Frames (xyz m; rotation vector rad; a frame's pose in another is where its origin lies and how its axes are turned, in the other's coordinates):
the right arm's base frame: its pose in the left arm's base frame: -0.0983 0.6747 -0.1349 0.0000 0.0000 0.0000
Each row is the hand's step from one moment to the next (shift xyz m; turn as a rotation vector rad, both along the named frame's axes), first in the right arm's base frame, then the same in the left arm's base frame.
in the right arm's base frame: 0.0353 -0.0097 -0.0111 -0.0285 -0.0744 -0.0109
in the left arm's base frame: 0.0353 -0.0097 -0.0111 -0.0285 -0.0744 -0.0109
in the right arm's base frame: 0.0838 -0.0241 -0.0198 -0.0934 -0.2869 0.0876
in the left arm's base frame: 0.0838 -0.0241 -0.0198 -0.0934 -0.2869 0.0876
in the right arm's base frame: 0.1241 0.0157 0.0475 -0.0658 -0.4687 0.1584
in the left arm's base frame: 0.1241 0.0157 0.0475 -0.0658 -0.4687 0.1584
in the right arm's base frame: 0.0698 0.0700 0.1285 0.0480 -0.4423 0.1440
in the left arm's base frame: 0.0698 0.0700 0.1285 0.0480 -0.4423 0.1440
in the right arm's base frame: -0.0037 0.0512 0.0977 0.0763 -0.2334 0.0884
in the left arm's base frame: -0.0037 0.0512 0.0977 0.0763 -0.2334 0.0884
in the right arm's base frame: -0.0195 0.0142 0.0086 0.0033 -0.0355 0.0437
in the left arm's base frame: -0.0195 0.0142 0.0086 0.0033 -0.0355 0.0437
